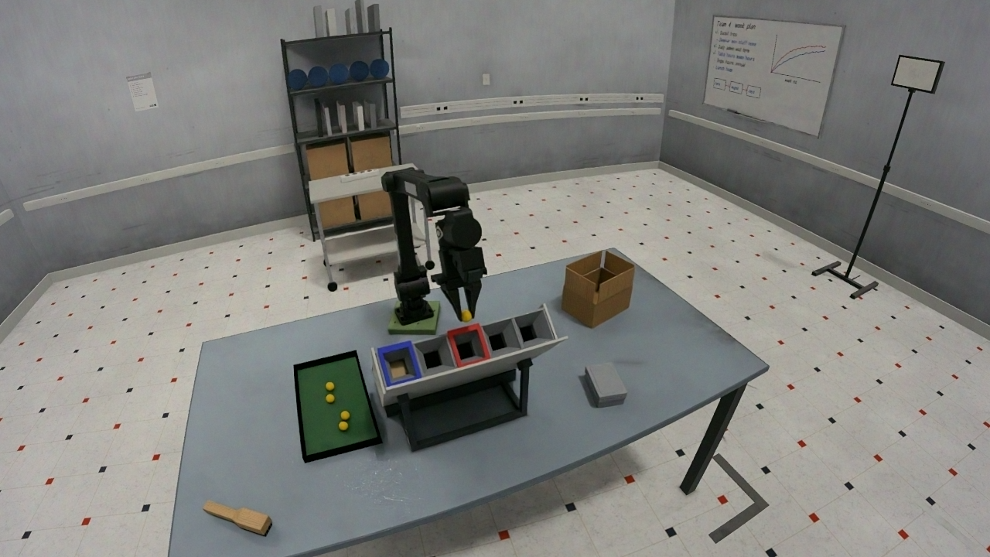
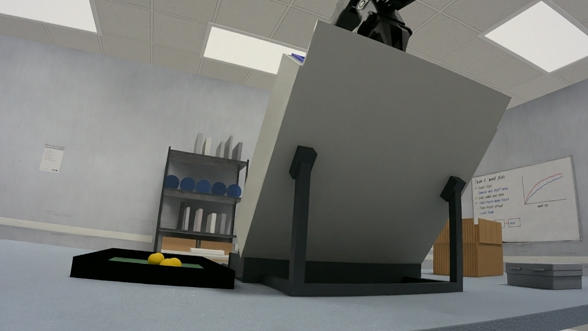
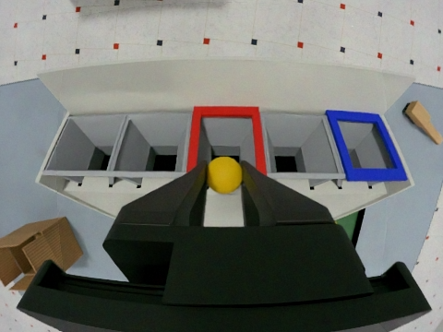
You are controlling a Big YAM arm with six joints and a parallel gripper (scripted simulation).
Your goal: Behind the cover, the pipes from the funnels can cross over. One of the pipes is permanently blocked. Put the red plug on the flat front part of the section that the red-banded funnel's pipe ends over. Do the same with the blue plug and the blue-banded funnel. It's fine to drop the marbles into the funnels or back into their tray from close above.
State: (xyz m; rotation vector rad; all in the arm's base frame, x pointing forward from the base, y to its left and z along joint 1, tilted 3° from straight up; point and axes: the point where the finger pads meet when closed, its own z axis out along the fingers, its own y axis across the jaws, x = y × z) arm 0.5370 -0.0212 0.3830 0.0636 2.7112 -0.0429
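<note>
Right now my hand is 70 mm above the red band and 20 mm short of it. Round my hand: grey case (400 mm to the left, 360 mm below, 30 mm ahead); then blue band (150 mm to the right, 70 mm below, 10 mm ahead); then cover (180 mm below, 130 mm behind).
</note>
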